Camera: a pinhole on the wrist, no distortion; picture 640 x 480 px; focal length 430.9 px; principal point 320.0 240.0 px. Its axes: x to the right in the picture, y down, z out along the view. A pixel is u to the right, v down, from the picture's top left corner.
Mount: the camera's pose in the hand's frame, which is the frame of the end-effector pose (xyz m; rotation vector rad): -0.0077 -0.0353 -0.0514 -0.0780 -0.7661 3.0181
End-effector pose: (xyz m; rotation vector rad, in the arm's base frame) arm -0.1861 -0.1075 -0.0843 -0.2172 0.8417 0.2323
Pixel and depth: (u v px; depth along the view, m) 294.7 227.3 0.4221
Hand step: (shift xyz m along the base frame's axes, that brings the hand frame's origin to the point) 0.2924 -0.1248 0.2377
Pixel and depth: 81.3 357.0 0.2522
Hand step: 0.2403 -0.1566 0.0258
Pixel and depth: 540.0 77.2 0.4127
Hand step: 0.1382 -0.0049 0.4325
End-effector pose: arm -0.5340 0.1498 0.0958 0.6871 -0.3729 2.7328
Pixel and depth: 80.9 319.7 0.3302
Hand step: 0.0462 0.1989 0.3063
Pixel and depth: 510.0 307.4 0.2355
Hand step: 0.2212 0.0920 0.0829
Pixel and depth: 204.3 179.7 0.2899
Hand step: 0.0965 0.0700 0.2439
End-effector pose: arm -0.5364 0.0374 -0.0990 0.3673 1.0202 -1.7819
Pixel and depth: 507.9 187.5 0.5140
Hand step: 0.0115 -0.1380 0.5209
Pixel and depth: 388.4 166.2 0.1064
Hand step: -0.0369 -0.0109 0.0820
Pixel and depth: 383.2 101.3 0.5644
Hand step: 0.0361 -0.3173 0.4583
